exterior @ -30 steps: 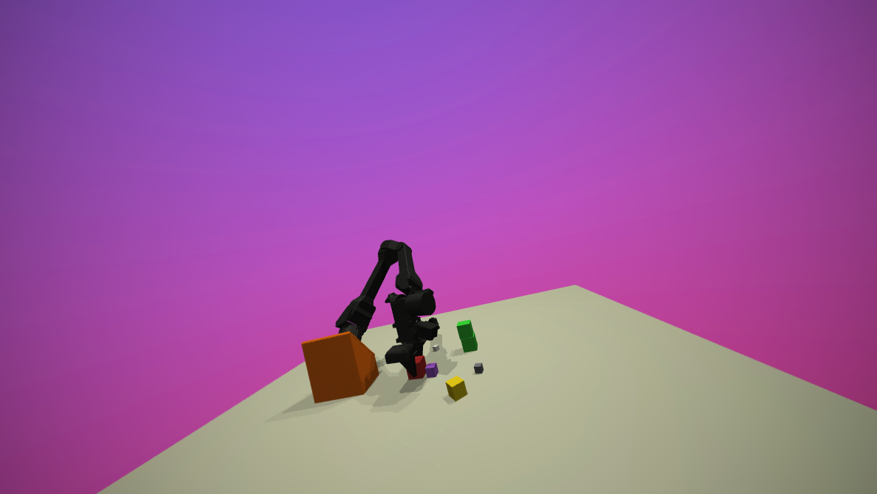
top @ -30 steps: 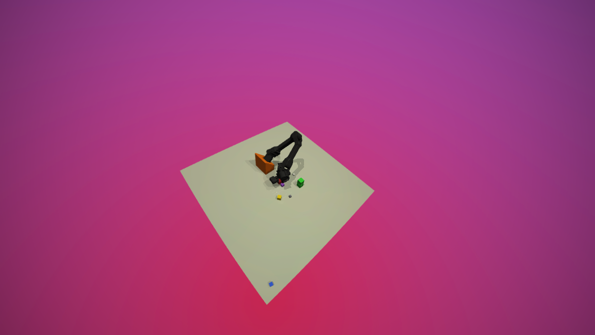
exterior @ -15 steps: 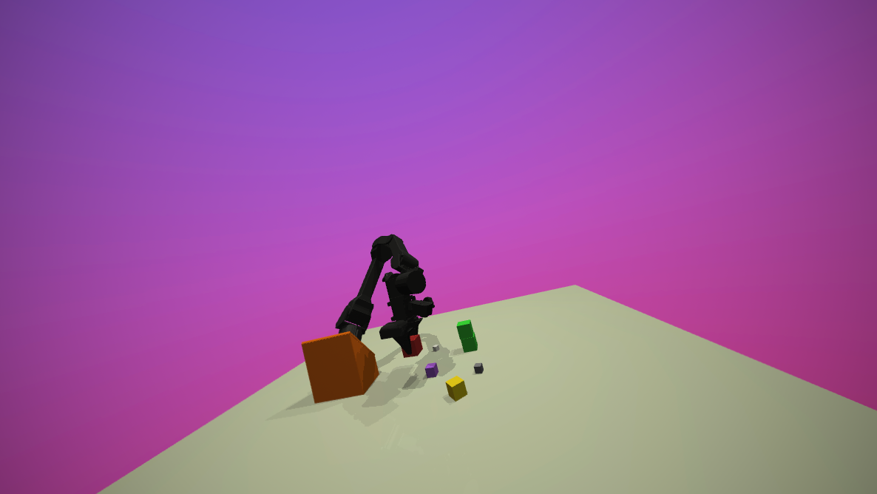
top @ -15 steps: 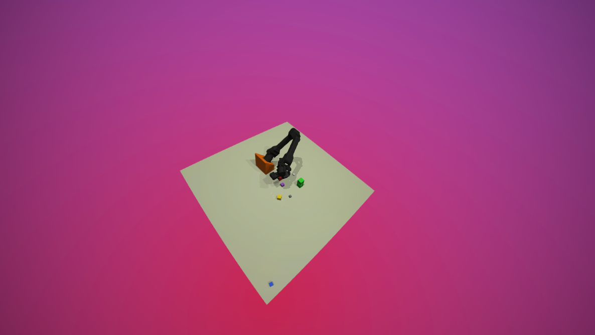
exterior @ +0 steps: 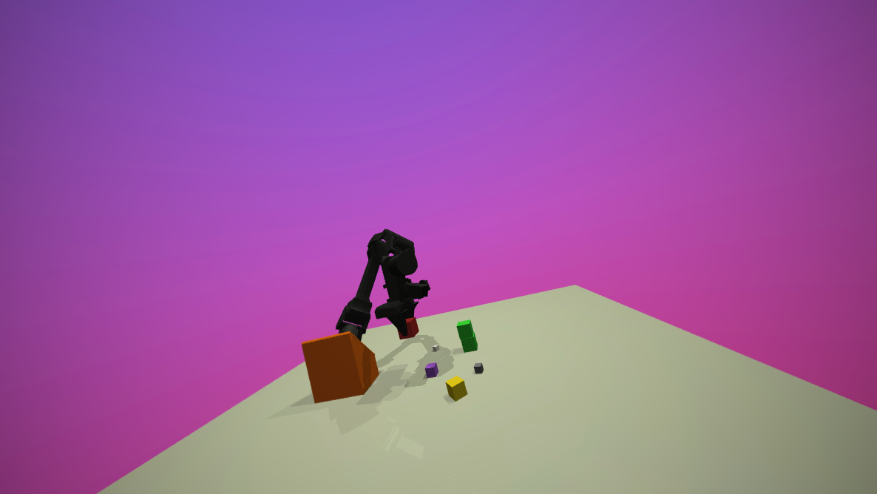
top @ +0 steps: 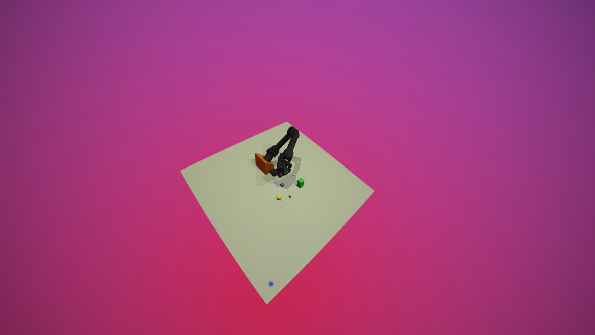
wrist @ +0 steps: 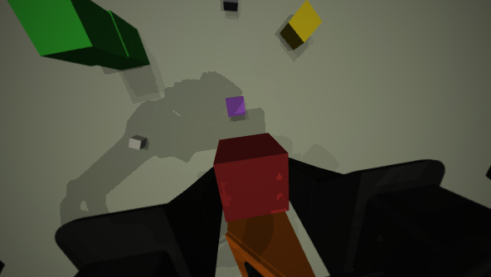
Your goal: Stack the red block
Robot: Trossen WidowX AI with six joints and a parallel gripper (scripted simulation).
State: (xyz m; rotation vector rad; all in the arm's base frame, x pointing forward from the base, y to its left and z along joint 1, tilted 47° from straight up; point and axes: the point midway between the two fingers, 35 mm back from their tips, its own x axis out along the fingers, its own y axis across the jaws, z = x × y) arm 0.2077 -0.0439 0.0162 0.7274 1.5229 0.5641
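Now: the small purple cube 110 mm below my gripper tip and 40 mm ahead of it. Round my gripper tip: yellow cube 120 mm ahead, 110 mm to the right, 110 mm below; then tiny white cube 160 mm to the left, 110 mm below, 20 mm ahead; then red block 10 mm above.
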